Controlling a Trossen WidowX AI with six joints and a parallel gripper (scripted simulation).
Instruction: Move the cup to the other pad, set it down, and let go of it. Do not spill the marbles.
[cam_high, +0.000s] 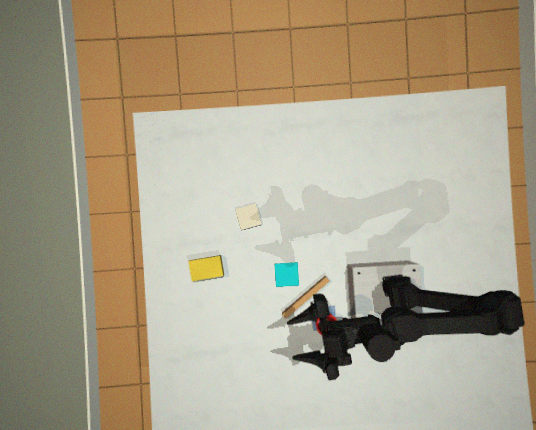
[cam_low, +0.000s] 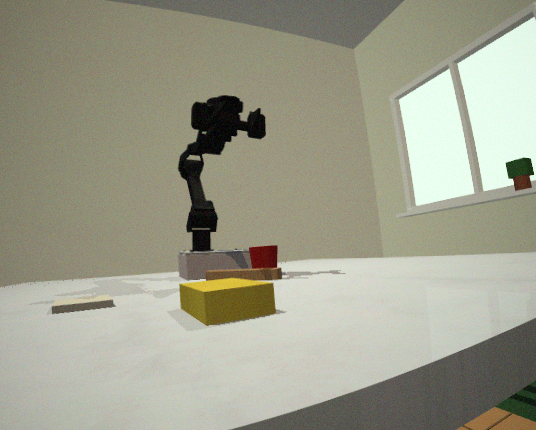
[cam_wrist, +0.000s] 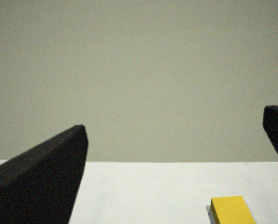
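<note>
The red cup lies 340 mm below my gripper tip, 130 mm behind it and 90 mm to the left of it. The rest, counted from my gripper tip: wooden bar (380 mm below, 80 mm behind); yellow block (370 mm below, 250 mm ahead, 150 mm to the right); cyan square (390 mm below, 80 mm to the right, 30 mm behind).
</note>
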